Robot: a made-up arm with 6 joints.
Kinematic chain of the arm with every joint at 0, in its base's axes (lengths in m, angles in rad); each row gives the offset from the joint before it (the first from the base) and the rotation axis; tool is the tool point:
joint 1: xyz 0 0 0.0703 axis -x
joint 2: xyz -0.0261 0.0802 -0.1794 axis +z
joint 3: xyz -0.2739 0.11 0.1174 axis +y
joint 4: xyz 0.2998 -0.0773 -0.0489 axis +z
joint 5: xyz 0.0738 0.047 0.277 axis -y
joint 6: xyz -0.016 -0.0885 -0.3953 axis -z
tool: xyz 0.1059 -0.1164 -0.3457
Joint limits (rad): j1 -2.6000..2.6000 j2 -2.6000..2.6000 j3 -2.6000..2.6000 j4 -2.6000..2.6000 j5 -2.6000..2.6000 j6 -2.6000..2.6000
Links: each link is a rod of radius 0.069 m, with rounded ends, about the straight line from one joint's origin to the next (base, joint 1, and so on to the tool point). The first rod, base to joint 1, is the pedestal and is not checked.
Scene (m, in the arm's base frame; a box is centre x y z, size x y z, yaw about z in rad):
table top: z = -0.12
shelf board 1: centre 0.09 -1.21 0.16 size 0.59 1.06 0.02 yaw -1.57
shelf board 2: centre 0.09 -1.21 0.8 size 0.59 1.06 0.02 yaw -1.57
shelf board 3: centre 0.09 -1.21 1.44 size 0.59 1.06 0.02 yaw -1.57
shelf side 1: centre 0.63 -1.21 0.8 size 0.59 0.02 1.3 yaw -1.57
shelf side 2: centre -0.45 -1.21 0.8 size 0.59 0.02 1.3 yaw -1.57
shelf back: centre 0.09 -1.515 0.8 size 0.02 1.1 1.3 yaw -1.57
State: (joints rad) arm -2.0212 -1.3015 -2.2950 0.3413 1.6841 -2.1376
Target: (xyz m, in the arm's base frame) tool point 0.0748 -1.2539 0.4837
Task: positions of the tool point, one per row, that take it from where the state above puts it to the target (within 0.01 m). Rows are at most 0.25 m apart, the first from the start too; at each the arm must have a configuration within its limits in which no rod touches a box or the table.
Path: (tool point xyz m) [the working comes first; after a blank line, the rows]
Joints at the target: -2.1981 -1.2748 -2.0668 0.3075 1.4661 -2.1809
Straight joint move there: touches shelf board 2.

1: 0.0344 -0.8856 1.0896
2: 0.0454 -0.7306 1.0758
3: 0.0436 -0.7905 0.8769
4: 0.0537 -0.7898 0.6735
5: 0.0744 -0.7293 0.4837
6: 0.0624 -0.8826 0.5073
7: 0.0554 -1.0234 0.5136
8: 0.0583 -1.1482 0.5051
9: 0.0748 -1.2539 0.4837

